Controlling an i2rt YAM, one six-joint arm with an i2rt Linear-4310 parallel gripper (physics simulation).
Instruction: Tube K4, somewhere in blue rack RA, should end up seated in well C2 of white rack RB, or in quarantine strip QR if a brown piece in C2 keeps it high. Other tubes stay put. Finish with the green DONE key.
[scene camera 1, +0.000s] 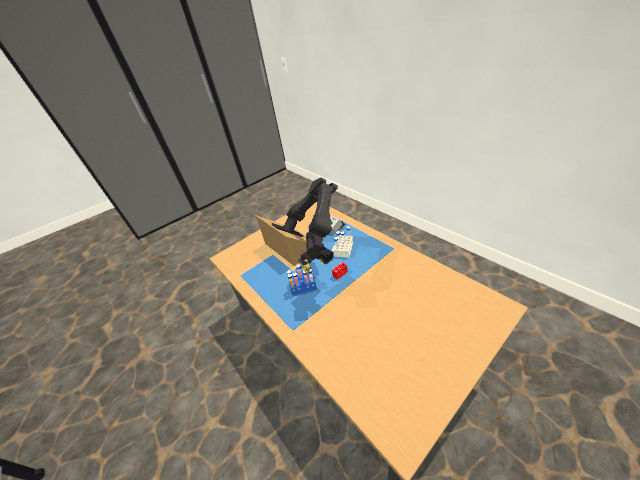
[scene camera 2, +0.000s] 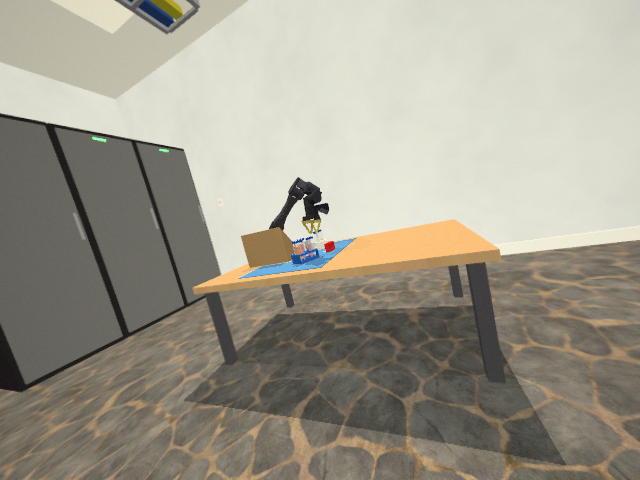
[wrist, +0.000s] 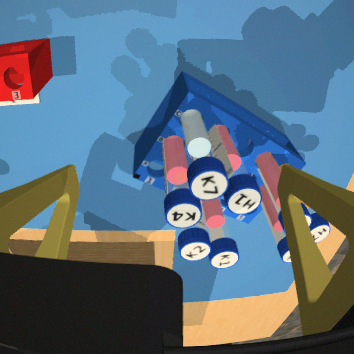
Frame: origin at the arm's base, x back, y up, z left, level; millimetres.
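Where they show: gripper, fingertip midpoint: (scene camera 1: 314, 268) (scene camera 2: 313, 233) (wrist: 178, 175); arm's base, origin of the base link: (scene camera 1: 287, 231) (scene camera 2: 272, 241).
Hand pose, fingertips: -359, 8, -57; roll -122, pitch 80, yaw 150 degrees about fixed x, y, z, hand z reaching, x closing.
Note:
Each offset is from my fingertips to the top centre of the thing, as dx, dy, dz. "pt": to the spot under its first point.
Blue rack RA {+57, -87, -56} (scene camera 1: 303, 290) (scene camera 2: 305, 259) (wrist: 156, 119) stands on the blue mat and holds several blue-capped tubes. Tube K4 {pt +33, -12, -9} (wrist: 183, 210) stands at the rack's left side in the wrist view, with pink liquid and a readable cap, close to tube K7 {pt +12, -12, -18} (wrist: 207, 182). My gripper (scene camera 1: 314, 264) (scene camera 2: 311, 231) (wrist: 178, 175) is open above the rack, its fingers spread wide on either side of the tubes in view. White rack RB {+128, -87, +276} (scene camera 1: 341, 253) stands farther back; its well C2 is too small to read. A red strip {-8, -87, +138} (scene camera 1: 339, 270) (scene camera 2: 329, 246) (wrist: 42, 70) stands between the racks.
A brown panel (scene camera 1: 279, 244) (scene camera 2: 263, 249) stands upright beside the rack, near the arm. Tubes H1 {pt +22, -12, -42} (wrist: 243, 199), K2 {pt +68, -12, -23} (wrist: 194, 249) and K1 {pt +77, -12, -46} (wrist: 224, 257) crowd near K4. A grey box {+318, -53, +354} (scene camera 1: 337, 225) with a small green spot stands behind the white rack, near several blue-capped tubes.

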